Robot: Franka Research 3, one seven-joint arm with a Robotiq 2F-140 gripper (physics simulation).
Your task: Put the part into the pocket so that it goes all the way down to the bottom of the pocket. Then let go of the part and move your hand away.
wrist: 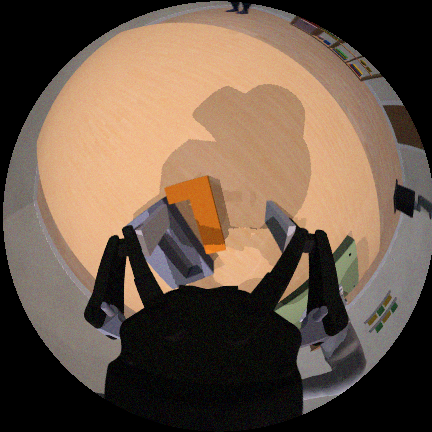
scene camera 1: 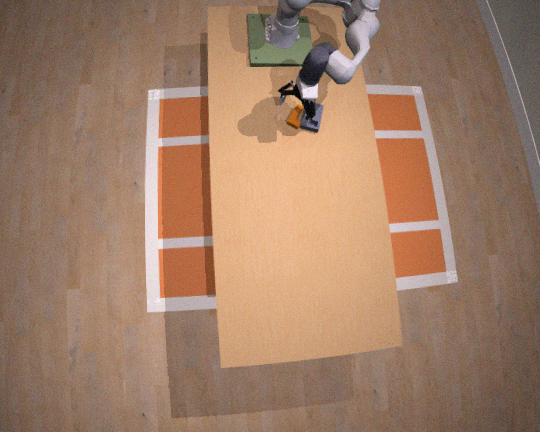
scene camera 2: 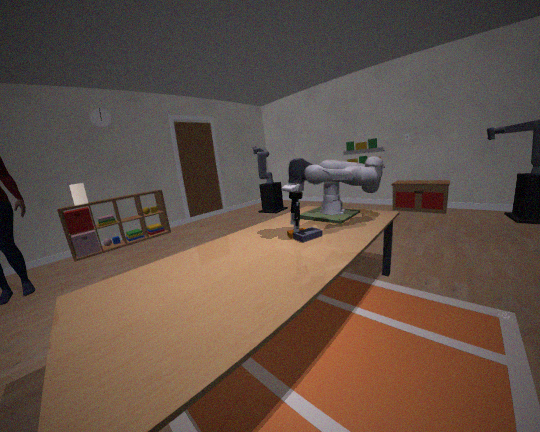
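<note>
The orange L-shaped part point(scene camera 1: 294, 119) point(scene camera 2: 291, 233) point(wrist: 205, 215) lies beside the blue-grey block point(scene camera 1: 318, 113) point(scene camera 2: 309, 234) point(wrist: 167, 268), outside its pocket. The block stands on the table and has a dark recessed pocket point(wrist: 180, 257) in its top. In the wrist view the part's short arm reaches the block's far corner; whether they touch is unclear. My gripper point(scene camera 1: 296, 107) point(scene camera 2: 296, 227) point(wrist: 215, 212) is open and empty, low over the two. In the wrist view the left finger pad hides some of the block, and the right pad is off to the right of the part.
The wooden table point(scene camera 1: 300, 240) point(scene camera 2: 200, 300) point(wrist: 125, 100) carries the arm's green base plate point(scene camera 1: 260, 55) point(scene camera 2: 325, 216) point(wrist: 345, 270), behind the gripper. The arm's shadow falls over the table around the part. A low shelf unit point(scene camera 2: 116, 215) stands far off by the wall.
</note>
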